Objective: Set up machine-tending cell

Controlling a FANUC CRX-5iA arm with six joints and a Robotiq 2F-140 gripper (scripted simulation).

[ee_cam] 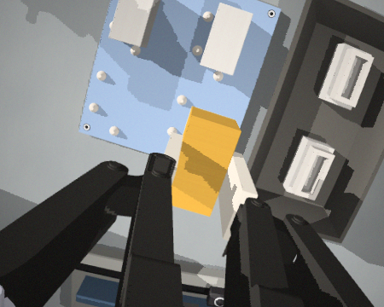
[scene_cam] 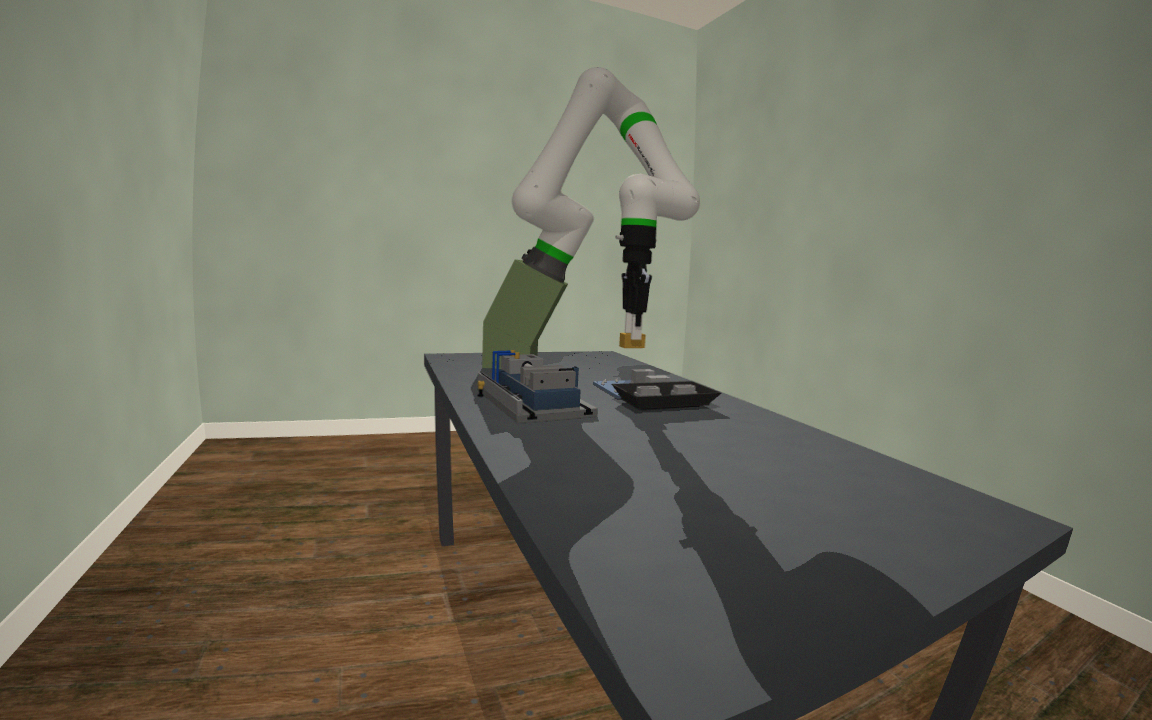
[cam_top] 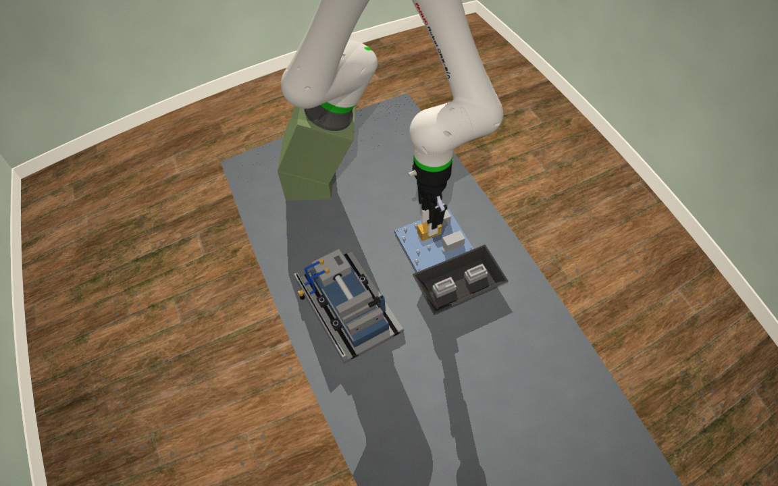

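The infeed plate is 40 mm behind my hand, 40 mm to the left of it and 180 mm below it. The rest, counted from my hand: brass blank 40 mm below; then work stop rod 120 mm ahead, 220 mm to the right, 90 mm below; then piston rod 40 mm ahead, 280 mm to the right, 100 mm below.
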